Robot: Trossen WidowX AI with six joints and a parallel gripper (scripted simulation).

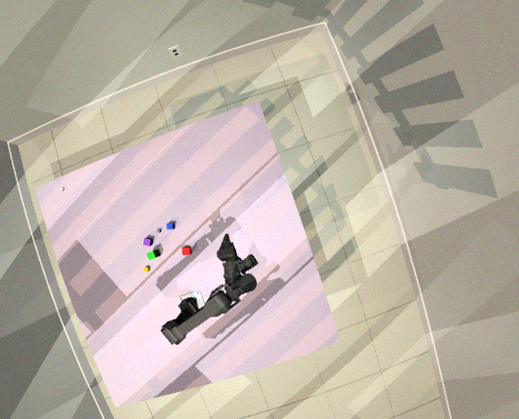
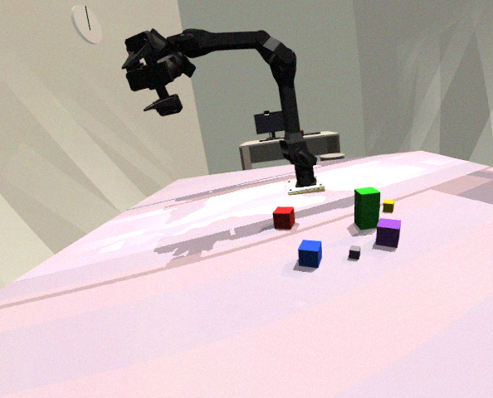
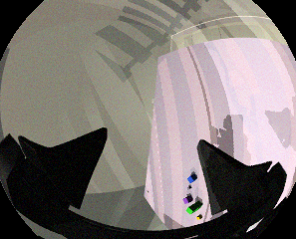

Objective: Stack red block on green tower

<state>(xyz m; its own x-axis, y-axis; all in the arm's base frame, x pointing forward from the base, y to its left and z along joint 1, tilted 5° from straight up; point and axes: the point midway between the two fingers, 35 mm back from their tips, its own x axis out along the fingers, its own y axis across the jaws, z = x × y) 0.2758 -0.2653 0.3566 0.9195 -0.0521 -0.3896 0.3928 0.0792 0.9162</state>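
Now: gripper tip 5 cm past the red block, 26 cm to the right of it and 31 cm above it. Also, from my gripper tip: purple block 2 cm ahead, 45 cm to the left, 31 cm below; then small yellow block 11 cm behind, 48 cm to the left, 32 cm below; then blue block 8 cm ahead, 32 cm to the left, 31 cm below.
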